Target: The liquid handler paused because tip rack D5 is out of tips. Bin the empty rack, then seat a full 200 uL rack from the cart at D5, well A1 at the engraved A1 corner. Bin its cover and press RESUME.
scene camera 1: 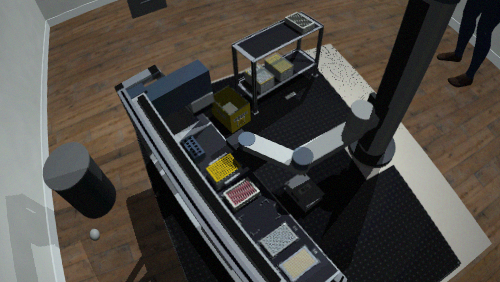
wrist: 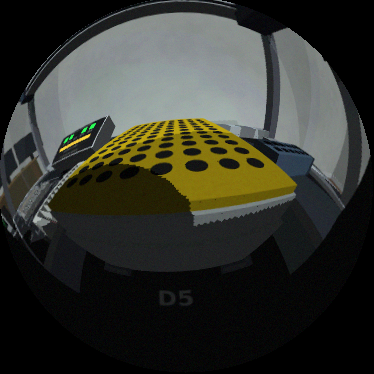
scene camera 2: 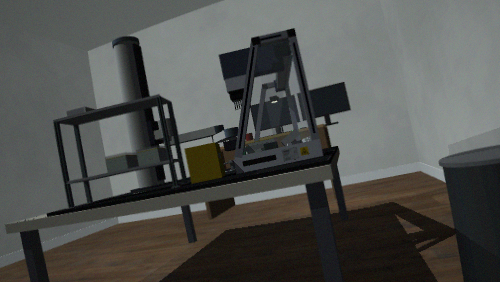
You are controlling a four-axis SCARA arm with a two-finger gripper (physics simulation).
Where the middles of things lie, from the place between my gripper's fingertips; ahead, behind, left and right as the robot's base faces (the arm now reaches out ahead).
My gripper is now 20 cm past the yellow waste bin (scene camera 2: 205, 162), 32 cm to the left of it and 2 cm above it.
